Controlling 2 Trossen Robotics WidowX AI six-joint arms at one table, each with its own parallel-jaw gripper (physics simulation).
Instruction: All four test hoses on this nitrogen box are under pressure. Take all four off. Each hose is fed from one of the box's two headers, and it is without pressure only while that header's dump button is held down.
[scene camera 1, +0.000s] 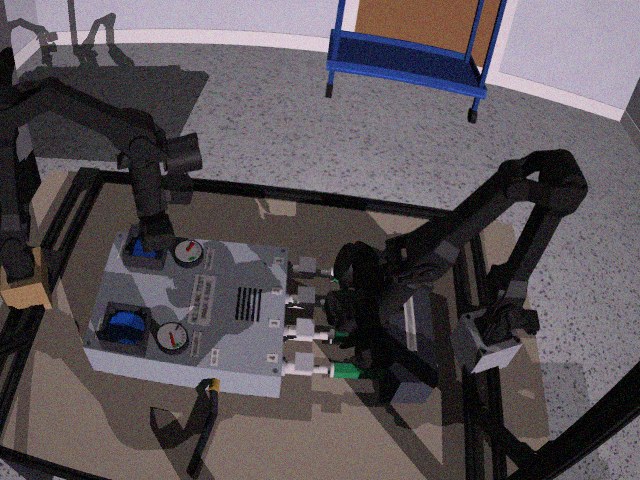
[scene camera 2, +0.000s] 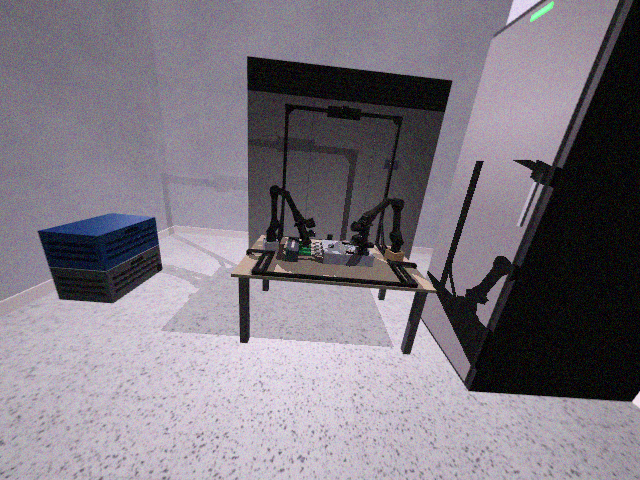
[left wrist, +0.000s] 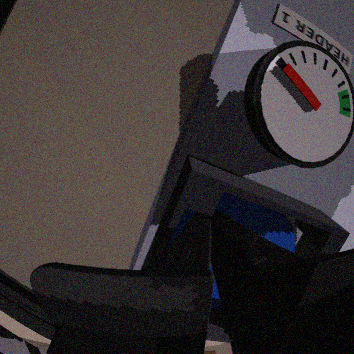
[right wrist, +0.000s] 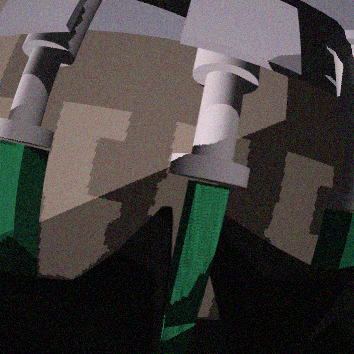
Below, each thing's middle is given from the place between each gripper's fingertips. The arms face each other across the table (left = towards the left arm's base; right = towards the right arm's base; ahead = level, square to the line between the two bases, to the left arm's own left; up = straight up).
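My left hand is 100 mm past the dark block (scene camera 1: 413, 376), 470 mm to the left of it and 50 mm above it.
Relative to my right hand, the dark block is 40 mm ahead of it, 110 mm to the right of it and 10 mm above it.
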